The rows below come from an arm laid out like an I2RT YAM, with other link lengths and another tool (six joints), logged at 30 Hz.
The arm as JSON. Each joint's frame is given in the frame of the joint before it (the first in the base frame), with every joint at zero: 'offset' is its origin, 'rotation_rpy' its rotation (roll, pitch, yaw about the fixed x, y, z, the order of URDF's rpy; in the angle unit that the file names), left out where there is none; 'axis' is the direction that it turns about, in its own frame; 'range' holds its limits. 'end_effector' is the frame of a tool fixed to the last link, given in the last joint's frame.
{
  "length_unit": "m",
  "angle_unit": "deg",
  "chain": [
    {
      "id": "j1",
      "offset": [
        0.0,
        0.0,
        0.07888
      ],
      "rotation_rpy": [
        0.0,
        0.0,
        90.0
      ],
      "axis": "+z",
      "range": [
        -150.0,
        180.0
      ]
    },
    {
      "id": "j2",
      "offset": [
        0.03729,
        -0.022,
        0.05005
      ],
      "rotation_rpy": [
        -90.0,
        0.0,
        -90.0
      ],
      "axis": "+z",
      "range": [
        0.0,
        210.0
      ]
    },
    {
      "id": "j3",
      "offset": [
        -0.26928,
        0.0,
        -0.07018
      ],
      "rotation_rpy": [
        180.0,
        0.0,
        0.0
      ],
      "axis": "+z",
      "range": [
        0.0,
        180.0
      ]
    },
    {
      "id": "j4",
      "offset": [
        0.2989,
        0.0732,
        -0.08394
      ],
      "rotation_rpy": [
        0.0,
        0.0,
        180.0
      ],
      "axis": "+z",
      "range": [
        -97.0,
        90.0
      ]
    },
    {
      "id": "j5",
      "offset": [
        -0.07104,
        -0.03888,
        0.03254
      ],
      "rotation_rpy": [
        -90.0,
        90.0,
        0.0
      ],
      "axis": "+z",
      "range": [
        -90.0,
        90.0
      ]
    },
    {
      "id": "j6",
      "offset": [
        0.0,
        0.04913,
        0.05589
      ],
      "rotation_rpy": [
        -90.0,
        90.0,
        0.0
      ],
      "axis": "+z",
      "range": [
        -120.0,
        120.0
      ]
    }
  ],
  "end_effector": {
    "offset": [
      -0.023,
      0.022,
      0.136
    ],
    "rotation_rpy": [
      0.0,
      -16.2,
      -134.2
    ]
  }
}
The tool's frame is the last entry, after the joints.
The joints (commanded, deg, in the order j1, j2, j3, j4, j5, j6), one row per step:
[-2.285, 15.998, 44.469, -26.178, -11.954, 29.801]
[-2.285, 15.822, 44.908, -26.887, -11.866, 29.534]
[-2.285, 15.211, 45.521, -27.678, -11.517, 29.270]
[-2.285, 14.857, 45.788, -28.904, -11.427, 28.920]
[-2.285, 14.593, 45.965, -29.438, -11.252, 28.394]
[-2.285, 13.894, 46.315, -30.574, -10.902, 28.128]
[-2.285, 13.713, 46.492, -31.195, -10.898, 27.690]
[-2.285, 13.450, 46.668, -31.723, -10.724, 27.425]
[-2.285, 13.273, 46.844, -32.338, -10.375, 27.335]
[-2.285, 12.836, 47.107, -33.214, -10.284, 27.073]
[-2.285, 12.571, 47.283, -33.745, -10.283, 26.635]
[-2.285, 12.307, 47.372, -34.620, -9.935, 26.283]
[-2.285, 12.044, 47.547, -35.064, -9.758, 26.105]
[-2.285, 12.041, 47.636, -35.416, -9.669, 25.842]
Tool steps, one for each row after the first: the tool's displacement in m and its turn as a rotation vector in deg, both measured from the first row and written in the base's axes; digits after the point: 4 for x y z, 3 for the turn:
[-0.0025, -0.0003, 0.0013, -0.256, 0.049, -0.098]
[-0.0073, -0.0014, 0.0052, -0.518, -0.427, -0.459]
[-0.0104, -0.0017, 0.0034, -0.838, 0.121, -0.559]
[-0.0123, -0.0025, 0.0035, -1.347, 0.130, -0.752]
[-0.0171, -0.0036, 0.0039, -1.595, 0.178, -1.110]
[-0.0188, -0.0037, 0.0033, -2.019, 0.371, -1.125]
[-0.0208, -0.0044, 0.0034, -2.273, 0.422, -1.306]
[-0.0225, -0.0055, 0.0027, -2.345, 0.676, -1.652]
[-0.0258, -0.0058, 0.0025, -2.597, 0.814, -1.747]
[-0.0279, -0.0059, 0.0025, -3.027, 0.836, -1.758]
[-0.0299, -0.0071, 0.0003, -3.355, 1.314, -2.100]
[-0.0318, -0.0077, 0.0006, -3.528, 1.299, -2.281]
[-0.0324, -0.0081, -0.0002, -3.781, 1.522, -2.367]

